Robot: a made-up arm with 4 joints.
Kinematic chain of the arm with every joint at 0, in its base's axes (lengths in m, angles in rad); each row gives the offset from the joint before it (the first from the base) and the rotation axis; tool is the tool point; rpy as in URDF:
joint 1: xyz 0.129 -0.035 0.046 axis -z
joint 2: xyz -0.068 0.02 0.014 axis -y
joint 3: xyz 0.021 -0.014 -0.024 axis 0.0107 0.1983 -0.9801
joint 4: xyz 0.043 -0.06 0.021 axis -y
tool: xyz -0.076 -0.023 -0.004 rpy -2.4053 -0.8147 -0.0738
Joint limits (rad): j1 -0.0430..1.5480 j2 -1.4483..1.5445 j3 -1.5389..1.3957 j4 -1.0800..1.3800
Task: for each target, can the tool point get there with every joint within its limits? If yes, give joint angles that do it. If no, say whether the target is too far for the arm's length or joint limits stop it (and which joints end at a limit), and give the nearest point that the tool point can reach.
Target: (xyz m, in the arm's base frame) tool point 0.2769 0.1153 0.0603
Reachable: no: joint limits stop it (at a limit: joint 1, joint 3) | nearest point 0.1443 0.0970 0.0602 | short by 0.134 m
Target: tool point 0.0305 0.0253 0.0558
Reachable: yes | joints 1.3090 -1.0826 -0.0920 0.1114
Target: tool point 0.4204 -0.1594 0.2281
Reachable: no: too far | nearest point 0.1832 -0.0581 0.1232 | short by 0.278 m
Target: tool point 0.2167 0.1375 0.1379
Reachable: no: joint limits stop it (at a limit: joint 1, joint 3) | nearest point 0.1415 0.0880 0.1015 | short by 0.097 m
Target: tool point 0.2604 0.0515 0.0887
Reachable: no: joint limits stop it (at a limit: joint 3, joint 4) | nearest point 0.1881 0.0039 0.0784 | short by 0.087 m
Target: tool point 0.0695 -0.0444 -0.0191
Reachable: yes | joints 0.8947 -1.0018 -1.2607 0.1270
